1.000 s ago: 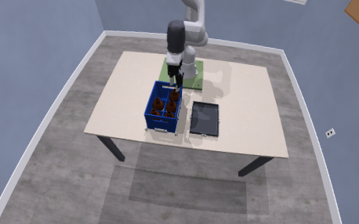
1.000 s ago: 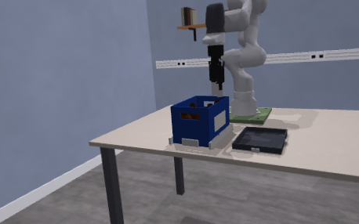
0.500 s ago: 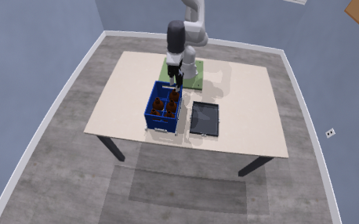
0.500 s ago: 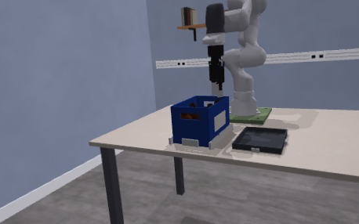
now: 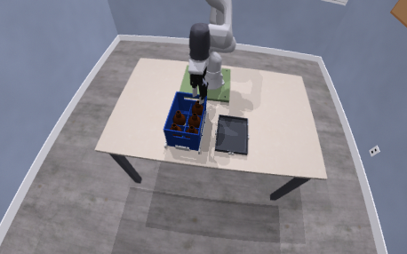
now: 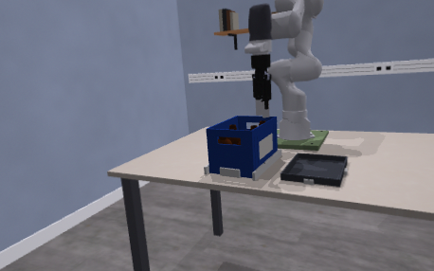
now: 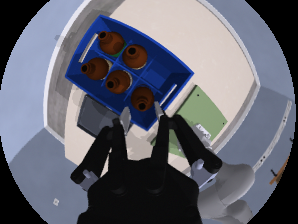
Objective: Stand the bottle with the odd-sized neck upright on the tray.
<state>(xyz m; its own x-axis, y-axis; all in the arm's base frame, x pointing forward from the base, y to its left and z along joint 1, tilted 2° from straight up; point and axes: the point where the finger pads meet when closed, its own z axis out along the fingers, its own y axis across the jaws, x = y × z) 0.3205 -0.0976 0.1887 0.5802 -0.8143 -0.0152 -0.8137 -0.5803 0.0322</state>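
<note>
The bottle lies 13 cm below my hand. Round my hand: blue crate 13 cm below, 8 cm ahead, 6 cm to the right; then dark tray 21 cm to the left, 20 cm below, 12 cm ahead.
</note>
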